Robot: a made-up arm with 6 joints.
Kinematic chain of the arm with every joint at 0, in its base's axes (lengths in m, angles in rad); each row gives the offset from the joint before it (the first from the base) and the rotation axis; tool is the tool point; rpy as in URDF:
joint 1: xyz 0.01 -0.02 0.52 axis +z
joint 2: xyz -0.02 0 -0.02 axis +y
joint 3: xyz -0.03 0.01 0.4 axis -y
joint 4: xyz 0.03 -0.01 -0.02 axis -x
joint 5: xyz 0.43 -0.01 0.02 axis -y
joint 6: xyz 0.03 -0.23 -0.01 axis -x
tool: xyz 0.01 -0.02 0.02 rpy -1.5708 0 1.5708
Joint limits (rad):
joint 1: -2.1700..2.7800
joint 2: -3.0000..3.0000
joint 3: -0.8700..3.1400
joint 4: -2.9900..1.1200
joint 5: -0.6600..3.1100
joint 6: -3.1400..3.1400
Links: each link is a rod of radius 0.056 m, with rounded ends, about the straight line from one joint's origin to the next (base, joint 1, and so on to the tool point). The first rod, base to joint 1, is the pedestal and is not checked.
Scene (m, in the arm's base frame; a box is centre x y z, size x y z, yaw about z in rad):
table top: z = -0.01
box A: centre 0.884 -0 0.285 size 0.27 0.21 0.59 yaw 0.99
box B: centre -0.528 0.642 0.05 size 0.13 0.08 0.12 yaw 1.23
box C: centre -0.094 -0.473 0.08 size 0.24 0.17 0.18 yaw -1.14
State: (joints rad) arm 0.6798 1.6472 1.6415 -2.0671 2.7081 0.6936
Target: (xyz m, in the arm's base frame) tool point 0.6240 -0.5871 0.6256
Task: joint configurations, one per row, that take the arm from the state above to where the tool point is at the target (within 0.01 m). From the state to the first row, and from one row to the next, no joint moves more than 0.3 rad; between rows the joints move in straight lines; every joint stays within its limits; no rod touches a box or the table.
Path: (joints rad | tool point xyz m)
1: 0.8237 1.4140 1.8286 -1.9948 2.6387 0.4391 | 0.5327 0.6624 0.5242
2: 0.9675 1.1807 2.0157 -1.9226 2.5692 0.1847 | 0.4265 0.6896 0.8088
3: 0.6826 1.1872 1.9632 -1.8776 2.5813 0.2746 | 0.6213 0.5404 0.7773
4: 0.3978 1.1937 1.9108 -1.8325 2.5935 0.3645 | 0.7631 0.3384 0.7461
5: 0.1129 1.2002 1.8584 -1.7875 2.6056 0.4544 | 0.8379 0.1022 0.7152
6: -0.1719 1.2066 1.8060 -1.7425 2.6177 0.5443 | 0.8386 -0.1459 0.6848
7: -0.4568 1.2131 1.7536 -1.6974 2.6298 0.6342 | 0.7649 -0.3831 0.6549
8: -0.7417 1.2196 1.7011 -1.6524 2.6419 0.7241 | 0.6240 -0.5871 0.6256

